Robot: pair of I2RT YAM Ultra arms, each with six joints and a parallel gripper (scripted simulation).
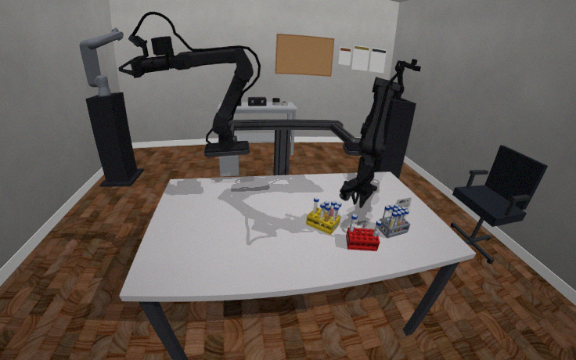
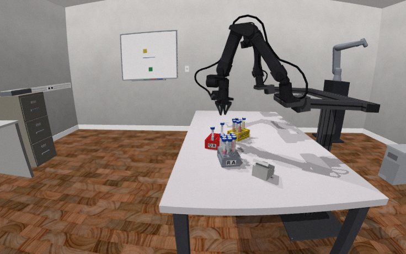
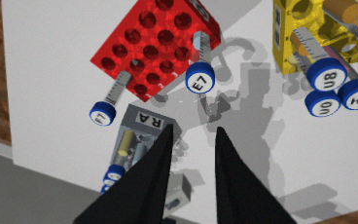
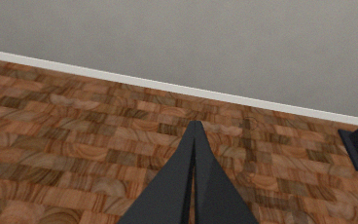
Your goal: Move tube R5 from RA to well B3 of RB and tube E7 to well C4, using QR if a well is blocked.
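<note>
Now: the red rack QR 150 mm below my left hand, 40 mm to the left of it and 40 mm ahead of it. From my left hand the other things lie so: grey button box (360 mm to the left, 180 mm behind, 130 mm below); grey rack RA (230 mm to the left, 150 mm below, 30 mm behind); yellow rack RB (150 mm below, 110 mm behind, 100 mm to the right).
</note>
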